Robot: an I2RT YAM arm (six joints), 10 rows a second.
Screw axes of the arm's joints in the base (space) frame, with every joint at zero. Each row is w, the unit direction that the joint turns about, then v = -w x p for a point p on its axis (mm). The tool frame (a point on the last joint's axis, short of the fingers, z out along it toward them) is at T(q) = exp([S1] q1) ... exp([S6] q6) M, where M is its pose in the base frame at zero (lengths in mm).
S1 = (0, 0, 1, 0, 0, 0)
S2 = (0, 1, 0, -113.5, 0, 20)
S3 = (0, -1, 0, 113.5, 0, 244)
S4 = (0, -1, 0, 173.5, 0, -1)
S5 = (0, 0, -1, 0, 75, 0)
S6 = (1, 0, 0, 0, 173.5, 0)
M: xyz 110.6 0 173.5 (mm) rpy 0 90 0 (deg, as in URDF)
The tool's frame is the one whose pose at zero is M.
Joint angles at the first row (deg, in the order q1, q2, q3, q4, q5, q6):
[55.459, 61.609, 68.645, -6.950, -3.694, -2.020]
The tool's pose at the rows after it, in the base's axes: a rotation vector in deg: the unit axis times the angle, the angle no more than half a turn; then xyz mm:
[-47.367 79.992 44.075 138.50 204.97 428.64]
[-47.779 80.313 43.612 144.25 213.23 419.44]
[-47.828 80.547 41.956 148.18 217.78 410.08]
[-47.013 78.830 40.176 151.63 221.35 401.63]
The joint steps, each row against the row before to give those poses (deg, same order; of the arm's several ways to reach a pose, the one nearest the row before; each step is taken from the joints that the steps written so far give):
[0.001, 1.055, -1.141, 2.194, 0.266, -0.351]
[0.000, 1.579, -1.144, 2.201, 0.088, -0.352]
[-0.001, 0.794, -1.577, 1.936, 1.048, -0.964]
[0.000, 0.527, -2.373, 4.477, 1.322, -1.494]

